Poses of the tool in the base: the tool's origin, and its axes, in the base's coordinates. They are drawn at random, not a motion.
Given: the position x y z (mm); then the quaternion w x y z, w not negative.
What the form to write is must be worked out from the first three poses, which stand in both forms.
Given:
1: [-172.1 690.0 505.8 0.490 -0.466 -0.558 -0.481]
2: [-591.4 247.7 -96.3 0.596 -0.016 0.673 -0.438]
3: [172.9 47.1 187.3 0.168 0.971 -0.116 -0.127]
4: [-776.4 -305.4 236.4 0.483 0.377 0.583 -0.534]
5: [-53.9 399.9 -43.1 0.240 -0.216 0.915 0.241]
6: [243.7 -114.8 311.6 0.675 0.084 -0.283 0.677]
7: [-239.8 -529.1 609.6 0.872 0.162 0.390 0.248]
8: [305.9 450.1 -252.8 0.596 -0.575 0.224 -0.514]
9: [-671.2 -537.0 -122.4 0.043 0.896 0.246 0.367]
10: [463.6 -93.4 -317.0 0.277 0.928 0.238 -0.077]
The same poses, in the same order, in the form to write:
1: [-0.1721 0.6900 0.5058 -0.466 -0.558 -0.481 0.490]
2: [-0.5914 0.2477 -0.0963 -0.016 0.673 -0.438 0.596]
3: [0.1729 0.0471 0.1873 0.971 -0.116 -0.127 0.168]
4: [-0.7764 -0.3054 0.2364 0.377 0.583 -0.534 0.483]
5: [-0.0539 0.3999 -0.0431 -0.216 0.915 0.241 0.240]
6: [0.2437 -0.1148 0.3116 0.084 -0.283 0.677 0.675]
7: [-0.2398 -0.5291 0.6096 0.162 0.390 0.248 0.872]
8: [0.3059 0.4501 -0.2528 -0.575 0.224 -0.514 0.596]
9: [-0.6712 -0.5370 -0.1224 0.896 0.246 0.367 0.043]
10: [0.4636 -0.0934 -0.3170 0.928 0.238 -0.077 0.277]
